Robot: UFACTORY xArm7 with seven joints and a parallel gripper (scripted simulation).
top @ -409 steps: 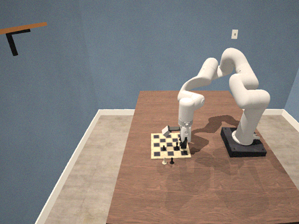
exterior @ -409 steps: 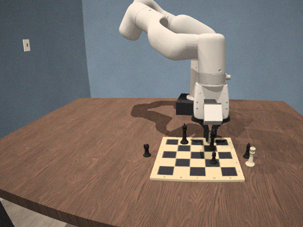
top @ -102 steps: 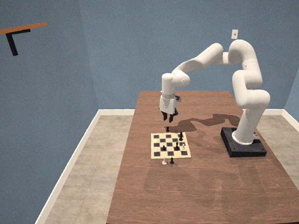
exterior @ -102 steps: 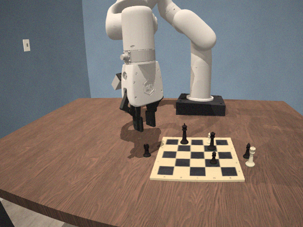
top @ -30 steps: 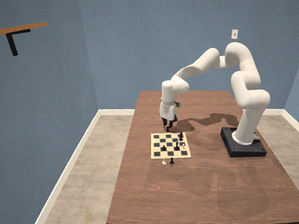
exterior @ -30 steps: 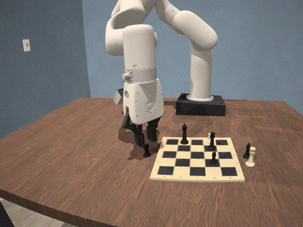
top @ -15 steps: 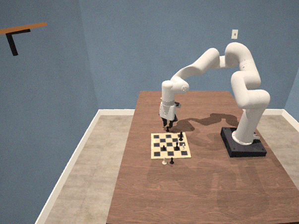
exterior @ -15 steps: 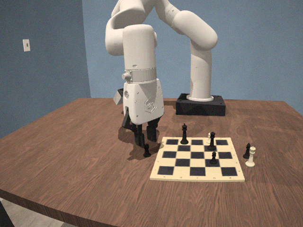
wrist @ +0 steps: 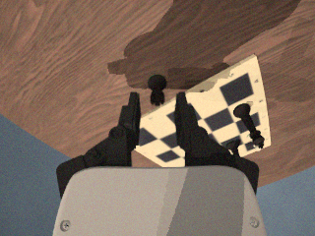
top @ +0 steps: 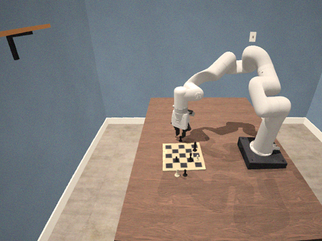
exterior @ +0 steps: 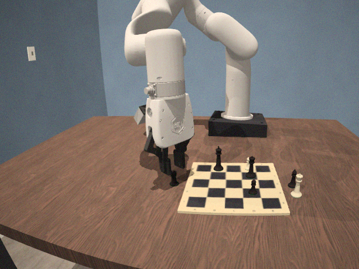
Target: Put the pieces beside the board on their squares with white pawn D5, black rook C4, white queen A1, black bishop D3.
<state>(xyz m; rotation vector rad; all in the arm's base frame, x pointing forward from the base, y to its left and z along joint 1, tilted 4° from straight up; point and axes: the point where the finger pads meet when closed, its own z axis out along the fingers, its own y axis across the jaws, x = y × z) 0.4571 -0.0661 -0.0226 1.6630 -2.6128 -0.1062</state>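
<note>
The chessboard lies 140 mm to the left of my hand, 60 mm below it and 30 mm behind it. Also, from my hand: white queen 280 mm to the left, 30 mm below, 20 mm behind; black pawn 180 mm to the left, 40 mm below; white pawn 160 mm to the left, 110 mm behind, 40 mm below.
</note>
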